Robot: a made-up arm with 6 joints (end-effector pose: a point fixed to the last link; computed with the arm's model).
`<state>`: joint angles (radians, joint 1 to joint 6).
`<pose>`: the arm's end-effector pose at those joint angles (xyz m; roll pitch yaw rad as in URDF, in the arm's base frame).
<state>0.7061 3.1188 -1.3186 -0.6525 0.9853 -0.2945</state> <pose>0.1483 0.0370 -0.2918 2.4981 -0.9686 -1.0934</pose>
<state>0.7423 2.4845 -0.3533 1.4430 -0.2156 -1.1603</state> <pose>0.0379 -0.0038 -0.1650 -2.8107 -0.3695 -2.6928</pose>
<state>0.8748 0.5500 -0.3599 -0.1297 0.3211 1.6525</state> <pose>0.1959 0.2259 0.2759 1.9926 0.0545 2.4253</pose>
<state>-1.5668 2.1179 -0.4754 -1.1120 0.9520 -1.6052</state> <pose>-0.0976 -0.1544 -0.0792 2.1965 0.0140 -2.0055</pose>
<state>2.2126 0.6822 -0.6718 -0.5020 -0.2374 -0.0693</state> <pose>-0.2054 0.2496 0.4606 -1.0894 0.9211 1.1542</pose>
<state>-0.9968 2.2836 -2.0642 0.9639 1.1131 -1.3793</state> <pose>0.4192 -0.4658 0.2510 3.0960 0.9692 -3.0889</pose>
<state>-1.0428 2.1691 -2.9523 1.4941 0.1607 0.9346</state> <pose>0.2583 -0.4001 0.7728 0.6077 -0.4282 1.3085</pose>
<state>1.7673 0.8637 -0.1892 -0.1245 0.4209 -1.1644</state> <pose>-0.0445 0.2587 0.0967 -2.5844 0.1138 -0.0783</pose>
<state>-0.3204 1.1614 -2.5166 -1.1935 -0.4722 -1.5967</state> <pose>-0.0402 0.0731 0.9190 0.4274 -0.1086 -3.1056</pose>
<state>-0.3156 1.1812 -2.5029 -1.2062 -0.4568 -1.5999</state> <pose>-0.0190 0.0644 0.9205 0.4026 -0.1398 -3.1153</pose>
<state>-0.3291 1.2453 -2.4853 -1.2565 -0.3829 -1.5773</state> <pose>0.0390 0.0370 0.9228 0.3077 -0.2295 3.1293</pose>
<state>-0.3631 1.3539 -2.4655 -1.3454 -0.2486 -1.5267</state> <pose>0.1285 -0.0144 0.9154 0.1449 -0.3689 3.0665</pose>
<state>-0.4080 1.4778 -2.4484 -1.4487 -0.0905 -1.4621</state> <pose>0.2165 -0.0806 0.8908 -0.0386 -0.5079 2.9979</pose>
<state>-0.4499 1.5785 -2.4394 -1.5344 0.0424 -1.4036</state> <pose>0.2741 -0.1388 0.8610 -0.1852 -0.6010 2.9392</pose>
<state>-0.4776 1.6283 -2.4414 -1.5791 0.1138 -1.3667</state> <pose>0.2944 -0.1697 0.8450 -0.2610 -0.6329 2.9060</pose>
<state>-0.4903 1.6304 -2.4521 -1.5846 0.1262 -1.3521</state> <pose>0.2885 -0.1733 0.8473 -0.2761 -0.6190 2.9016</pose>
